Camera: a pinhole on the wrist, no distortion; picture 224 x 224 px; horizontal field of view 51.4 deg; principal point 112.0 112.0 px. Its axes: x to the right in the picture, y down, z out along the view. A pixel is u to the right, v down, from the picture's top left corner.
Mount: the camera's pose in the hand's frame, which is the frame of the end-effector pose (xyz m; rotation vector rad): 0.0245 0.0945 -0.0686 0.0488 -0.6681 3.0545
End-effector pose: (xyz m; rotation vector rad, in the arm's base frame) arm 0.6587 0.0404 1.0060 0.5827 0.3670 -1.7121
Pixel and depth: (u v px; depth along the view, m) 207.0 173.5 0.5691
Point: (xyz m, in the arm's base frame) 0.3452 0.0488 1.4205
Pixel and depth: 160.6 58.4 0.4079
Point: 0.6132 -0.1084 1.3165
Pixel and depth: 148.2 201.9 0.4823
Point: 0.3433 -0.0237 1.2522
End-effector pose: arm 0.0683 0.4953 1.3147 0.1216 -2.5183 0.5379
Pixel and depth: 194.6 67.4 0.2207
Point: 0.0230 0.4709 1.1585
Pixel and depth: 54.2 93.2 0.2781
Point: -0.1131 0.4197 1.2240
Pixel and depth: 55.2 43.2 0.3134
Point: -0.1617 0.4403 1.1654
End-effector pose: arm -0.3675 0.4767 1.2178 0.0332 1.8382 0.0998
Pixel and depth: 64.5 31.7 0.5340
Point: 0.0625 0.5511 0.9462
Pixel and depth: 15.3 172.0 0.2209
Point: -0.2970 0.4412 1.0694
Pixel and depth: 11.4 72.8 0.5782
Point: 0.0272 0.4636 0.8031
